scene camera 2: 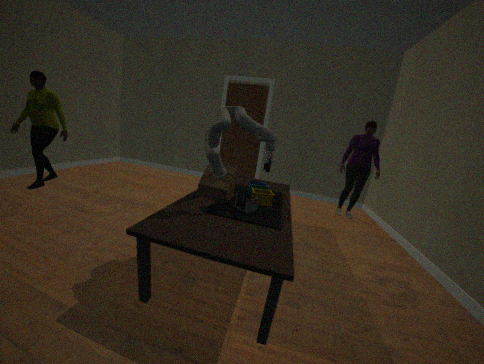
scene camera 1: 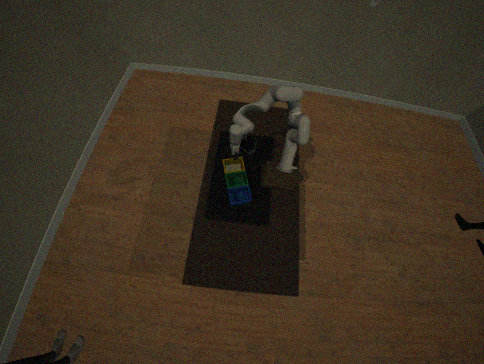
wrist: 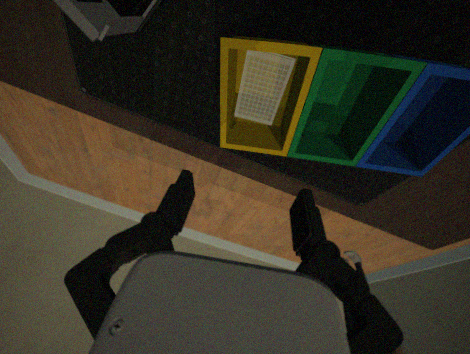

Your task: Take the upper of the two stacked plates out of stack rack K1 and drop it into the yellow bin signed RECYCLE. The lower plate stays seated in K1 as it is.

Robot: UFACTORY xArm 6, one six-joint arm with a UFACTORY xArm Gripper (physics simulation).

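Pixels of known places: gripper, fingertip midpoint: (scene camera 2: pixel 266 170) (scene camera 1: pixel 234 153) (wrist: pixel 244 190); arm's base, origin of the base link: (scene camera 2: pixel 219 172) (scene camera 1: pixel 284 169).
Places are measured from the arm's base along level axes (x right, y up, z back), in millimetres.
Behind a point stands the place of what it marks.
Note:
A pale, gridded plate (wrist: pixel 265 87) @(x 45, y -166, z -388 mm) (scene camera 1: pixel 233 167) @(x 66, y -174, z -399 mm) lies inside the yellow bin (wrist: pixel 224 100) @(x 105, y -85, z -406 mm) (scene camera 1: pixel 233 159) @(x 105, y -100, z -403 mm) (scene camera 2: pixel 265 199) @(x 101, y -131, z -430 mm), slanted across it, apart from my fingers. The bin's sign is not readable. My gripper (wrist: pixel 244 190) @(x 54, y 91, z -396 mm) (scene camera 1: pixel 236 156) @(x 54, y 91, z -396 mm) (scene camera 2: pixel 267 167) @(x 54, y 91, z -396 mm) is open and empty, above the bin and off to its side in the wrist view. A grey angular fixture (wrist: pixel 122 24) @(x 279, y -111, z -364 mm) (scene camera 2: pixel 250 205) @(x 352, y -112, z -335 mm) stands beside the yellow bin; I cannot tell whether it is part of rack K1. The lower plate and K1's label cannot be made out in these dark views.
A green bin (wrist: pixel 375 56) @(x -56, y -85, z -284 mm) (scene camera 1: pixel 236 179) @(x -43, y -179, z -365 mm) adjoins the yellow one, and a blue bin (wrist: pixel 390 170) @(x -224, y -86, z -411 mm) (scene camera 1: pixel 240 202) @(x -266, y -85, z -324 mm) adjoins the green one. They stand on a black mat (wrist: pixel 150 75) @(x 277, y -185, z -454 mm) on the dark table (scene camera 2: pixel 200 240) @(x 757, y -198, z -141 mm) (scene camera 1: pixel 240 255) @(x -649, y -198, z -297 mm). Two people (scene camera 2: pixel 44 110) (scene camera 2: pixel 362 150) are on the floor away from the table.

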